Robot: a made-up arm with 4 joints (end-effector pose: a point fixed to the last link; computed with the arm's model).
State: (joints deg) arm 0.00 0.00 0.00 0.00
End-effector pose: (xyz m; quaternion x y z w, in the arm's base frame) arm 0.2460 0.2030 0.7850 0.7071 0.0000 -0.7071 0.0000
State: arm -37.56 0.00 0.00 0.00
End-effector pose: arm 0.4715 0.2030 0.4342 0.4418 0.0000 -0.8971 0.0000
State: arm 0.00 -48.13 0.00 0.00
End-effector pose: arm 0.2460 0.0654 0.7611 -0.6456 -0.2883 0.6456 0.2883
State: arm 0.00 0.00 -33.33 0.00
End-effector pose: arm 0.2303 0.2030 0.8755 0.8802 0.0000 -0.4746 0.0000
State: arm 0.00 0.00 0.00 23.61
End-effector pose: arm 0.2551 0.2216 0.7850 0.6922 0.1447 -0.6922 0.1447
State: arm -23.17 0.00 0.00 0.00
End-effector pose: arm 0.4130 0.2030 0.5855 0.5507 0.0000 -0.8347 0.0000
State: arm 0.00 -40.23 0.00 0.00
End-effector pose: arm 0.2460 0.0859 0.7729 -0.6640 -0.2432 0.6640 0.2432
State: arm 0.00 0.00 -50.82 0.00
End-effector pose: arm 0.2022 0.2030 0.9152 0.9421 0.0000 -0.3353 0.0000
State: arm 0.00 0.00 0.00 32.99
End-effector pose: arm 0.2564 0.2298 0.7850 0.6780 0.2008 -0.6780 0.2008
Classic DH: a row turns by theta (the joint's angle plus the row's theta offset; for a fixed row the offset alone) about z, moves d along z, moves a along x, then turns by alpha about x. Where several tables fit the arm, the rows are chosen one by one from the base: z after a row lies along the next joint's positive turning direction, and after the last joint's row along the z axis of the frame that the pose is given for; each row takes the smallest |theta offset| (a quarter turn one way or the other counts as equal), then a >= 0, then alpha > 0; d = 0 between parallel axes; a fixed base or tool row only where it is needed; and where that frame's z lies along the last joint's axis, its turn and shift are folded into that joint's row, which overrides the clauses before.
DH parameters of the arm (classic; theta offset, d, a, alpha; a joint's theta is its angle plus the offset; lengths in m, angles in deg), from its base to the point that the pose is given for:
base (fixed): 0 0.278 -0.157 90
joint 1: 90 -0.161 0.341 -90
joint 2: 0 -0.244 0.185 -90
joint 3: 90 0.073 0.119 90
joint 4: -90 -0.019 0.031 90
tool (fixed): -90 -0.04 0 0

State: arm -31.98 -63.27 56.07 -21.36
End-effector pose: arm 0.3127 0.1260 0.4466 0.0386 -0.2747 0.9181 0.2831
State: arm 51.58 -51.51 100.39 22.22
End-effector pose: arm -0.3508 0.1797 0.6807 0.2678 0.5280 -0.7555 0.2806
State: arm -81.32 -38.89 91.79 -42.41
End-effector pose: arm 0.2725 0.1426 0.1200 -0.6602 -0.0167 -0.7504 0.0277
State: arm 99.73 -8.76 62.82 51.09
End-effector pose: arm -0.5831 0.2406 0.5133 0.7853 0.2477 -0.3755 0.4254
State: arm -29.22 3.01 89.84 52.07
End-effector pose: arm 0.2123 0.2473 0.4764 0.2283 -0.4019 0.8806 0.1041
